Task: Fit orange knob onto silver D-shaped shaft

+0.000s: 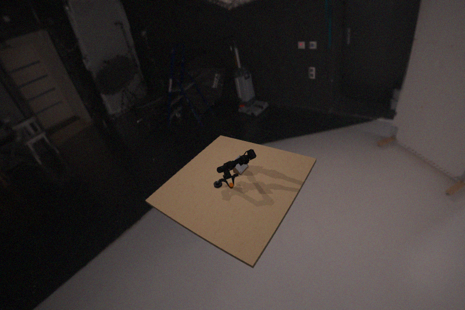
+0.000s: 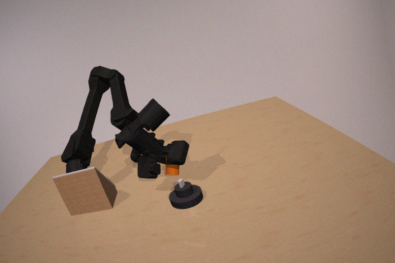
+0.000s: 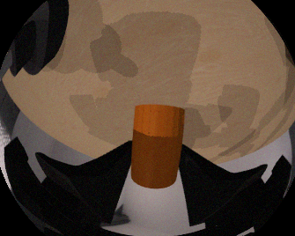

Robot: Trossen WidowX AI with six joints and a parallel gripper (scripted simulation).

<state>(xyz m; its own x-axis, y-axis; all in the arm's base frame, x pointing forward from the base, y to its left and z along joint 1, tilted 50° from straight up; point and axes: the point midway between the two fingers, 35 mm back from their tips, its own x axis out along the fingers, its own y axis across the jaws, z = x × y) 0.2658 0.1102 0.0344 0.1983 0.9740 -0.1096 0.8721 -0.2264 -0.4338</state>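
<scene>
My gripper tip is 160 mm to the left of the black round pedestal and 40 mm short of it. The rest, counted from my gripper tip: orange knob: 10 mm above.
</scene>
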